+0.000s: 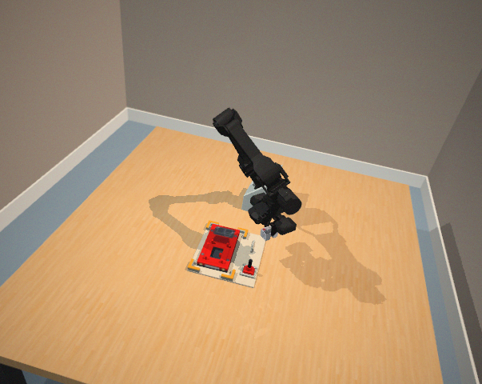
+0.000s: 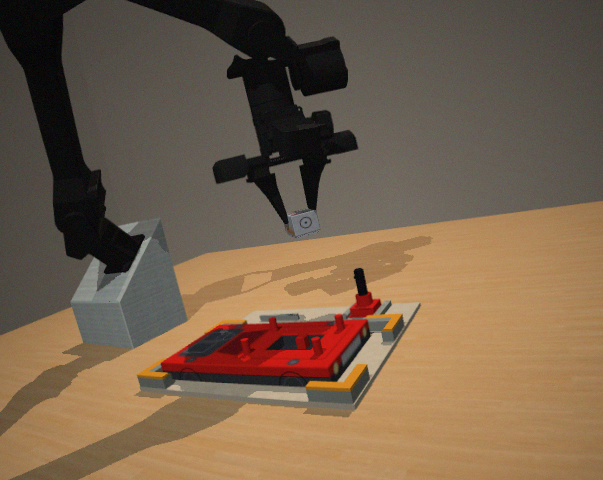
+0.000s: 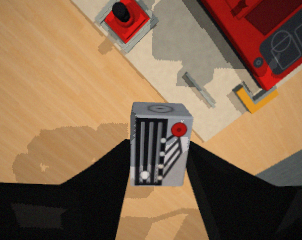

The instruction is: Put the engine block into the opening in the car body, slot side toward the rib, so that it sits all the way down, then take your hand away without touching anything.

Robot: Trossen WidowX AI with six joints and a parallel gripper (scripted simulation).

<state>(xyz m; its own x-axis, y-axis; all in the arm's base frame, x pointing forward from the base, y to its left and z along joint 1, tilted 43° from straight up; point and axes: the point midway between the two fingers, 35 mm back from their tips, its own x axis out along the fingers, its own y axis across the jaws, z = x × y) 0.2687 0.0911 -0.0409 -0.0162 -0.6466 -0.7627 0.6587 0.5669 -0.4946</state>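
Now: gripper tip 40 mm short of the pale base plate, 130 mm to the left of it and 120 mm above it. From my gripper tip the other things lie so: grey engine block 10 mm below.
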